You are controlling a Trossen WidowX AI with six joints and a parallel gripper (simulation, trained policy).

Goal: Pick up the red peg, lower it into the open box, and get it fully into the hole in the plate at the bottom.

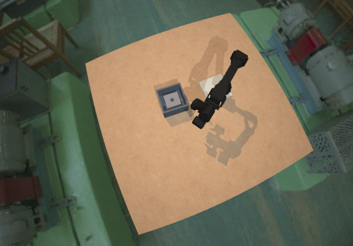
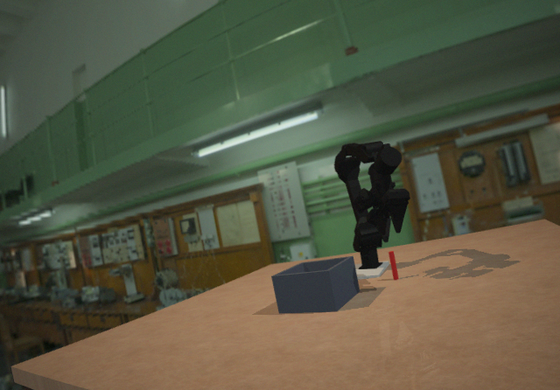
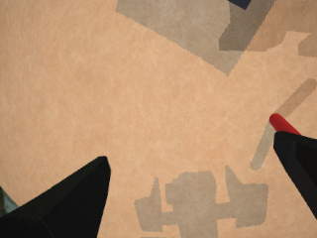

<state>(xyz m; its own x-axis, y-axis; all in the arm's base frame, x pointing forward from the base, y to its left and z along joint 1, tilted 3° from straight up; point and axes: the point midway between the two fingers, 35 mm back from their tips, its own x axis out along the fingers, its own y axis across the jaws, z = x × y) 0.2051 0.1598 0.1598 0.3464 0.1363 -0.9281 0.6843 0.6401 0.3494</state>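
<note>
My gripper tip is 6 cm past the red peg, 3 cm to the left of it and 9 cm above it. Also, from my gripper tip: dark blue box (12 cm ahead, 18 cm to the right, 10 cm below); grey plate (12 cm ahead, 18 cm to the right, 8 cm below).
</note>
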